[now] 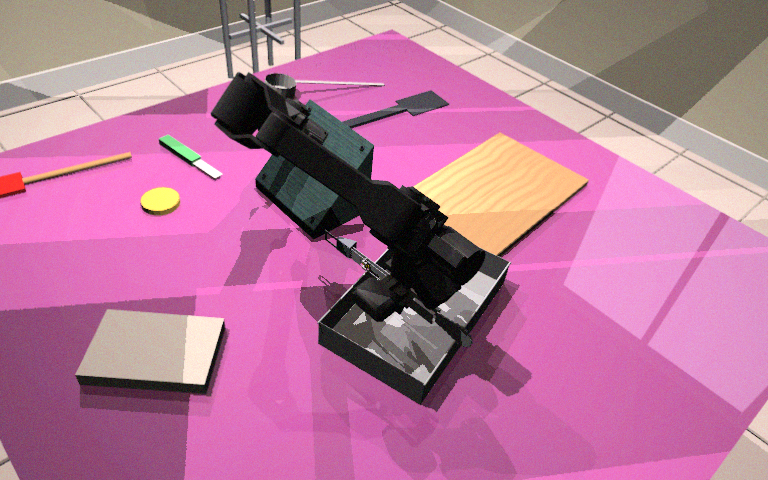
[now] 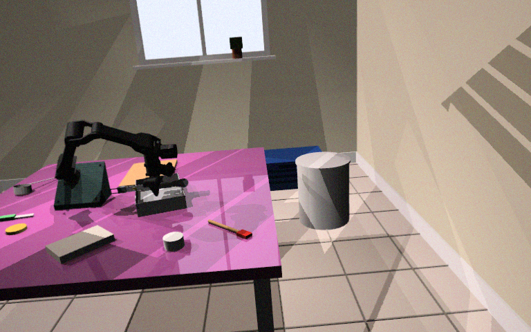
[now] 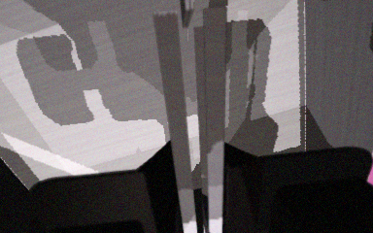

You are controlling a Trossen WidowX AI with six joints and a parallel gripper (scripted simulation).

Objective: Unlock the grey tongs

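The roasting tin lies 40 mm to the left of my gripper tip and 10 mm below it. Also, from my gripper tip: green-handled tool (580 mm behind, 50 mm to the right, 30 mm below); then wooden board (130 mm behind, 400 mm to the left, 30 mm below); then cream slab (180 mm behind, 340 mm to the right, 20 mm below).
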